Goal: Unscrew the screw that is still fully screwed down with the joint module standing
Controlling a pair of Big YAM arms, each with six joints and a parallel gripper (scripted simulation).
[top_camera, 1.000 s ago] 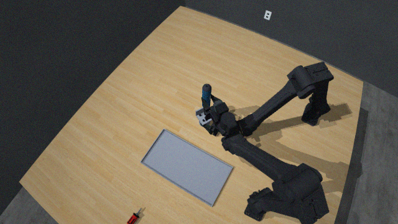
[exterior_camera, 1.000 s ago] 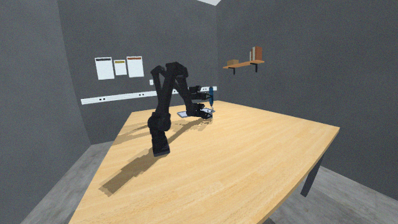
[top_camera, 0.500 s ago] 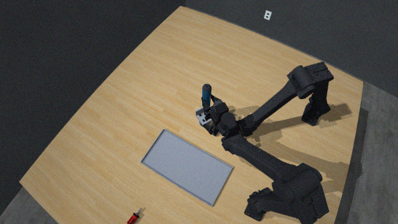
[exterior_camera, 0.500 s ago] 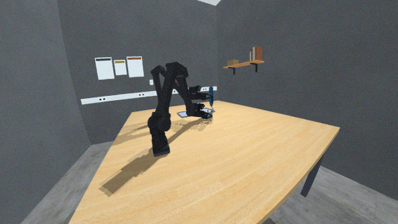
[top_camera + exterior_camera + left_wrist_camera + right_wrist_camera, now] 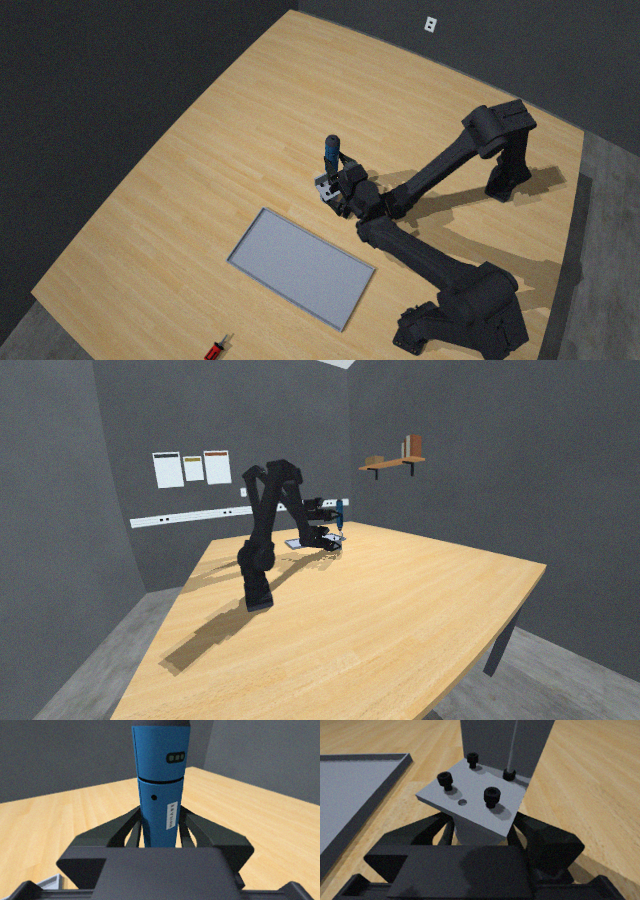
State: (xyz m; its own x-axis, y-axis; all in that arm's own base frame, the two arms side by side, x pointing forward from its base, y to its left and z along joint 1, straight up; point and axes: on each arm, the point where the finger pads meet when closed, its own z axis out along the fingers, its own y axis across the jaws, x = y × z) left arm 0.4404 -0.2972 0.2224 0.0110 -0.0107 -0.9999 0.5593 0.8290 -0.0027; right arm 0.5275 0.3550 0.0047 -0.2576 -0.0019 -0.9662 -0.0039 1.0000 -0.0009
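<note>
Now: the joint module 10 mm above my right hand. Also, from my right hand: grey bracket 50 mm above; then grey tray 250 mm to the left, 80 mm behind, 20 mm below.
</note>
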